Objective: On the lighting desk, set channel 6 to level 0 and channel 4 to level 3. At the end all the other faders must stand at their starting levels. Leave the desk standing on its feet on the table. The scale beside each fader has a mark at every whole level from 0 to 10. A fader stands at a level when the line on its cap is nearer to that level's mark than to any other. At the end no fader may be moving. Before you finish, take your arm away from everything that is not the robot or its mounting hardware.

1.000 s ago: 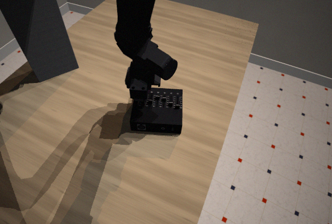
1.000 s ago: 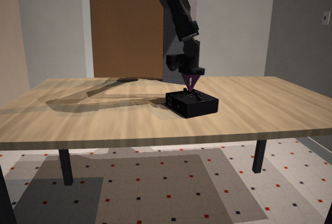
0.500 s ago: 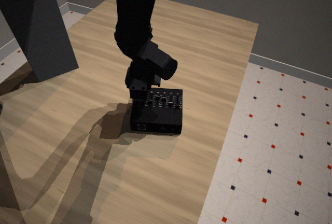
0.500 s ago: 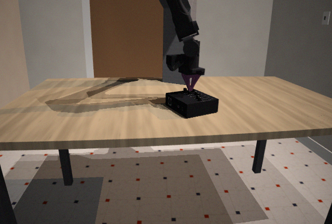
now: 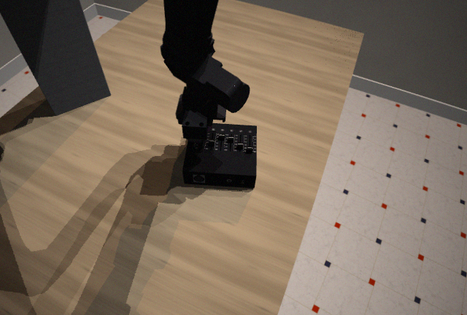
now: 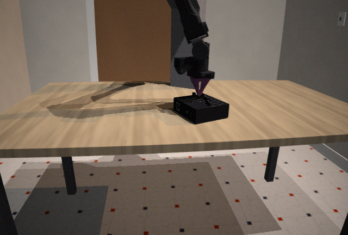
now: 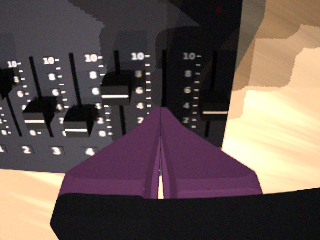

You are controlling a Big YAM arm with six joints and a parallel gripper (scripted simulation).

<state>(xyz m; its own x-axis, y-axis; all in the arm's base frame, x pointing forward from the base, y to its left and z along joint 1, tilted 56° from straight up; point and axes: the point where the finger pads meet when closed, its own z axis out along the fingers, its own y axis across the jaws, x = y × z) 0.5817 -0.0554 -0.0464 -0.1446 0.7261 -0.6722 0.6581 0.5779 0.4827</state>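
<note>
My gripper is now 1 cm past the channel 6 cap and 1 cm to the right of it. Round my hand: channel 5 cap: 2 cm ahead, 1 cm to the right; channel 4 cap: 4 cm ahead, 1 cm to the left; channel 3 cap: 6 cm ahead, 1 cm to the left.
</note>
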